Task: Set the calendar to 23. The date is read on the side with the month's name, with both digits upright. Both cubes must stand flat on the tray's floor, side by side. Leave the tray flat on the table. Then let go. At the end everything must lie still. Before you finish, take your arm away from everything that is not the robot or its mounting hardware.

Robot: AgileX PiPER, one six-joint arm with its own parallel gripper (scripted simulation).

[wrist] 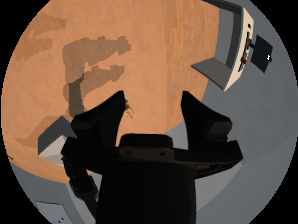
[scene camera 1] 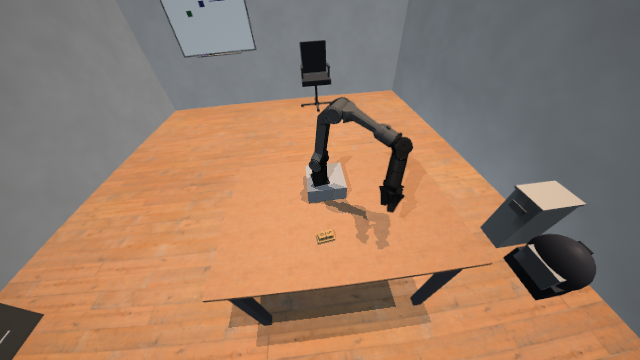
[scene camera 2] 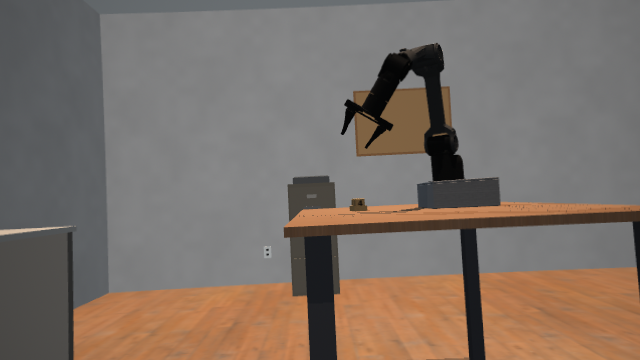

Path:
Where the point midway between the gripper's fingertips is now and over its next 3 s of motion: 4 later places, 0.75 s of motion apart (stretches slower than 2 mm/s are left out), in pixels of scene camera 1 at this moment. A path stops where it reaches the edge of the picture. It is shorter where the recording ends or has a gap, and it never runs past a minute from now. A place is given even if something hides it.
My gripper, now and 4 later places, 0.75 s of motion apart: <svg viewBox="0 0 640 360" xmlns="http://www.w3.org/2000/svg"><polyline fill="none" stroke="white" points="386,208 331,215 328,221 328,224 328,226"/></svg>

